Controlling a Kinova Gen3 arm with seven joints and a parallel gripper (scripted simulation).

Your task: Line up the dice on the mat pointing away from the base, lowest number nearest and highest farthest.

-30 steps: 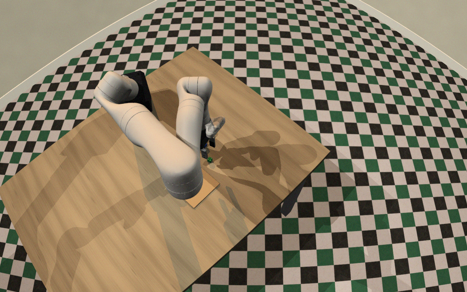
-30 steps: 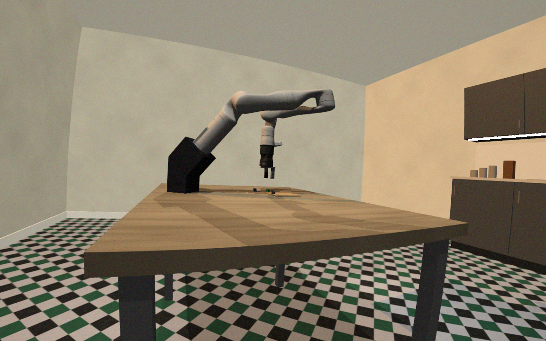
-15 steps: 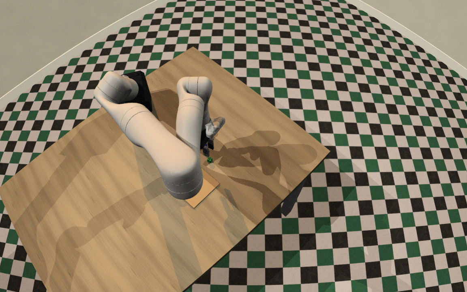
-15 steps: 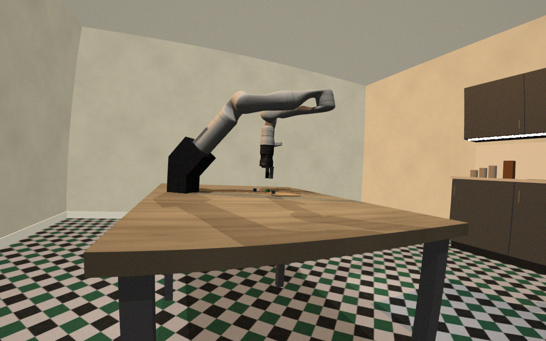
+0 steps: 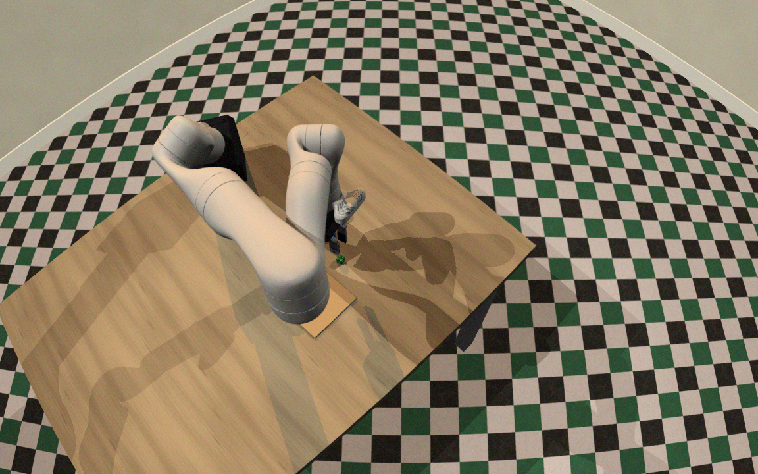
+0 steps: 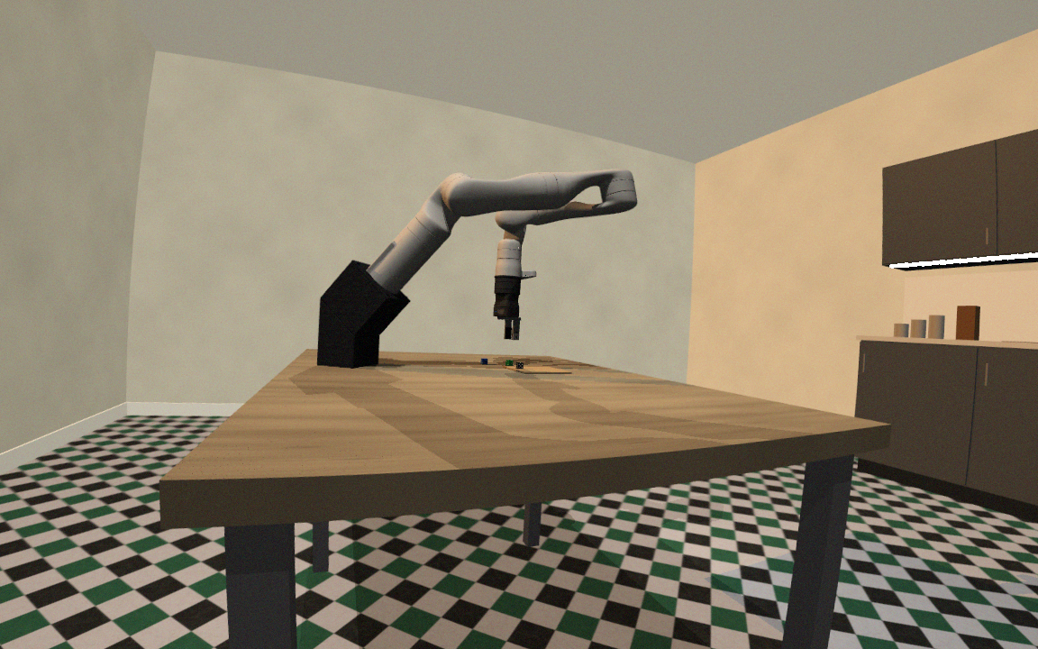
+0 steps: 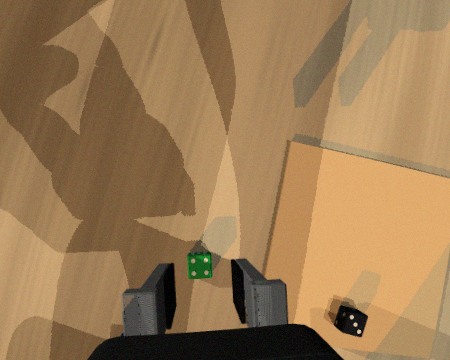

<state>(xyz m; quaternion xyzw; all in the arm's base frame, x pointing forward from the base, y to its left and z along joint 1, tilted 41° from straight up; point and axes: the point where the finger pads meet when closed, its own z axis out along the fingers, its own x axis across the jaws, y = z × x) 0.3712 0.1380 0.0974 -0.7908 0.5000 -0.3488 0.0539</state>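
The green die is 90 mm below my hand. Also, from my hand: blue die: 90 mm below, 70 mm behind, 30 mm to the left; then black die: 110 mm to the right, 80 mm below, 10 mm behind; then orange mat: 110 mm to the right, 90 mm below, 40 mm ahead.
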